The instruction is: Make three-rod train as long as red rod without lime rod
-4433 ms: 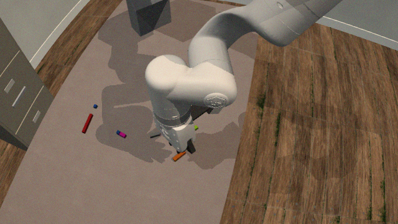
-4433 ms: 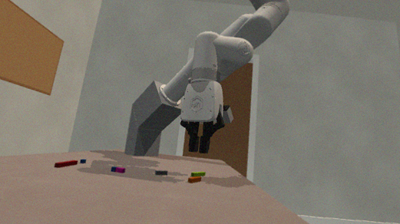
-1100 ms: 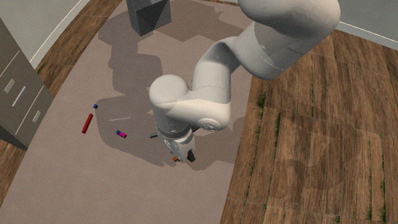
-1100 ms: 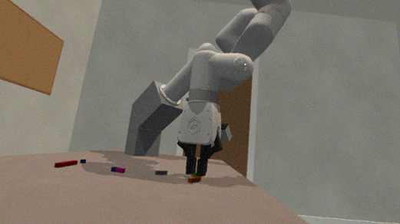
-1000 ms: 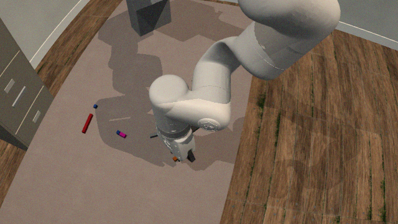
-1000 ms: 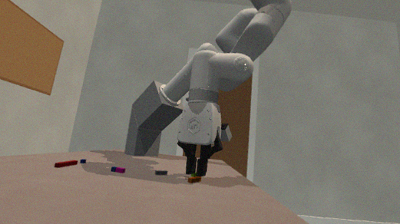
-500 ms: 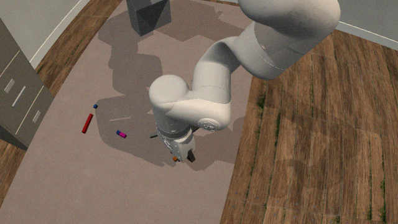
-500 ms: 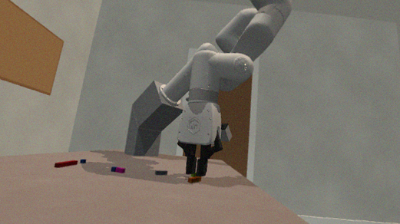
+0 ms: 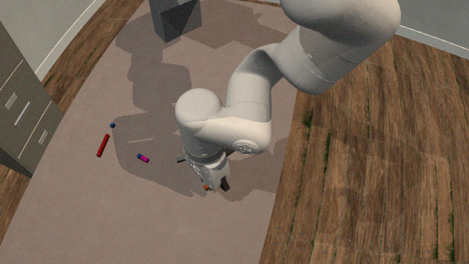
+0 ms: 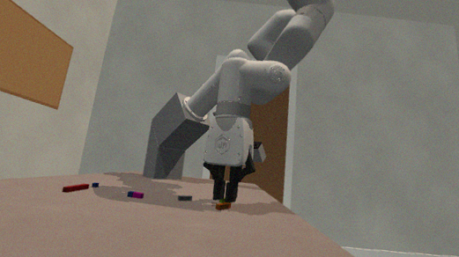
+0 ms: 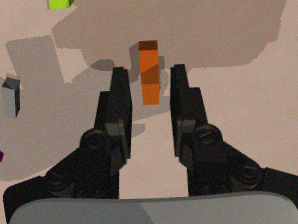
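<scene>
The orange rod lies 3 cm below my hand. Round my hand: lime rod 8 cm behind, 3 cm below, 1 cm to the right; grey rod 10 cm to the right, 3 cm below, 3 cm behind; magenta rod 18 cm to the right, 3 cm below, 2 cm ahead.
</scene>
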